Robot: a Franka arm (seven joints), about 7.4 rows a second.
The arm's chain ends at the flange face. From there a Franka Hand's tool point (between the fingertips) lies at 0.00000 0.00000 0.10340 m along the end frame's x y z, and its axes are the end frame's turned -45 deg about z.
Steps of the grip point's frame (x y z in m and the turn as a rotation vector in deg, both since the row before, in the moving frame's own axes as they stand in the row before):
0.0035, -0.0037, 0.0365, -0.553, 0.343, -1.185
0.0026, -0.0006, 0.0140, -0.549, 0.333, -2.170
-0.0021, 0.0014, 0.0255, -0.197, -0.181, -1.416
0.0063, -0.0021, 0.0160, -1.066, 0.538, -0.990
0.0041, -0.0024, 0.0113, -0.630, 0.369, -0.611
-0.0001, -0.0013, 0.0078, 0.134, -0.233, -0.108
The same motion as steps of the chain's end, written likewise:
-0.0013, -0.0053, 0.0365, -0.148, 0.634, -1.185
0.0003, -0.0025, 0.0140, -0.153, 0.624, -2.170
-0.0005, 0.0020, 0.0255, -0.267, 0.011, -1.416
0.0009, -0.0066, 0.0160, -0.373, 1.134, -0.990
-0.0001, -0.0049, 0.0113, -0.185, 0.706, -0.611
-0.0005, -0.0010, 0.0078, -0.070, -0.260, -0.108

